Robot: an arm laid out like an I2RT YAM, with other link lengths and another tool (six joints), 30 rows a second.
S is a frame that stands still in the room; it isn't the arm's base.
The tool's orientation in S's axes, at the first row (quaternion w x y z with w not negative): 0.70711, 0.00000, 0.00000, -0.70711
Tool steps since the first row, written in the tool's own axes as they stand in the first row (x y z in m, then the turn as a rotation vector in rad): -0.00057, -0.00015, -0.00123, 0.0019, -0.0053, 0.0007; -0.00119, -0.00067, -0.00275, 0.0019, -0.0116, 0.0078; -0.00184, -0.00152, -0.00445, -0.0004, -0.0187, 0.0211; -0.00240, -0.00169, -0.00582, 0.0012, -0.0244, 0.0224; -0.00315, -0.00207, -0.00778, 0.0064, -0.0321, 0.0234; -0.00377, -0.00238, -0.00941, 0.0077, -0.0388, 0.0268; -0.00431, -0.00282, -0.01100, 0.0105, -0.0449, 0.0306; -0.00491, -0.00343, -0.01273, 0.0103, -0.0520, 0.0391
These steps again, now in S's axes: -0.00015, 0.00057, -0.00123, -0.0053, -0.0019, 0.0007; -0.00067, 0.00119, -0.00275, -0.0116, -0.0019, 0.0078; -0.00152, 0.00184, -0.00445, -0.0187, 0.0004, 0.0211; -0.00169, 0.00240, -0.00582, -0.0244, -0.0012, 0.0224; -0.00207, 0.00315, -0.00778, -0.0321, -0.0064, 0.0234; -0.00238, 0.00377, -0.00941, -0.0388, -0.0077, 0.0268; -0.00282, 0.00431, -0.01100, -0.0449, -0.0105, 0.0306; -0.00343, 0.00491, -0.01273, -0.0520, -0.0103, 0.0391
